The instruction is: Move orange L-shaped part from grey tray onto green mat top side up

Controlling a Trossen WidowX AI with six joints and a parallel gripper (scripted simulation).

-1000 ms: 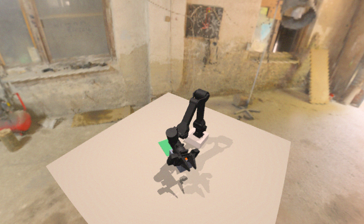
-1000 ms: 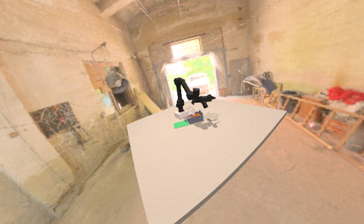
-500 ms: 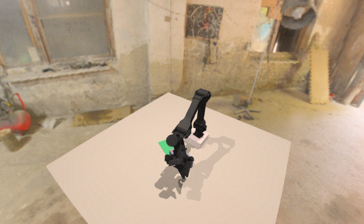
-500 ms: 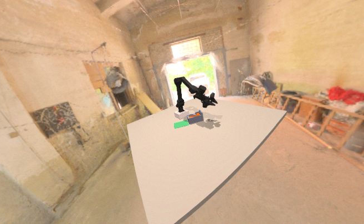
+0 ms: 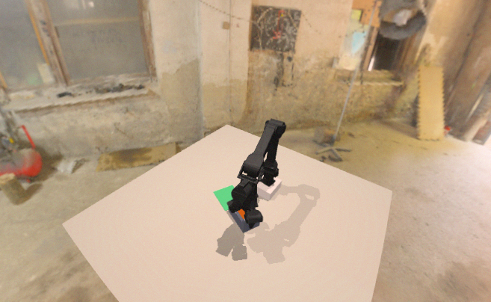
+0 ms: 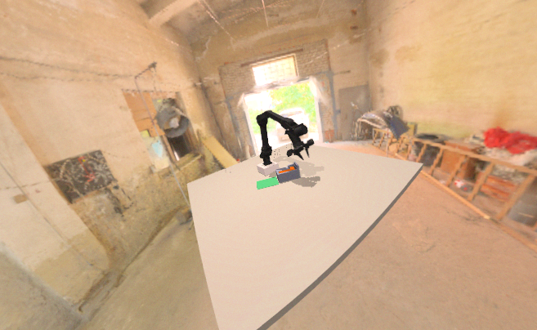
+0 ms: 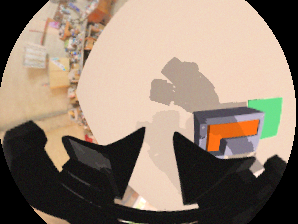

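Now: gripper tip 9 cm past the orange L-shaped part, 10 cm to the left of it and 8 cm above it. The rest, counted from my gripper tip: green mat 14 cm behind, 25 cm to the right, 14 cm below.
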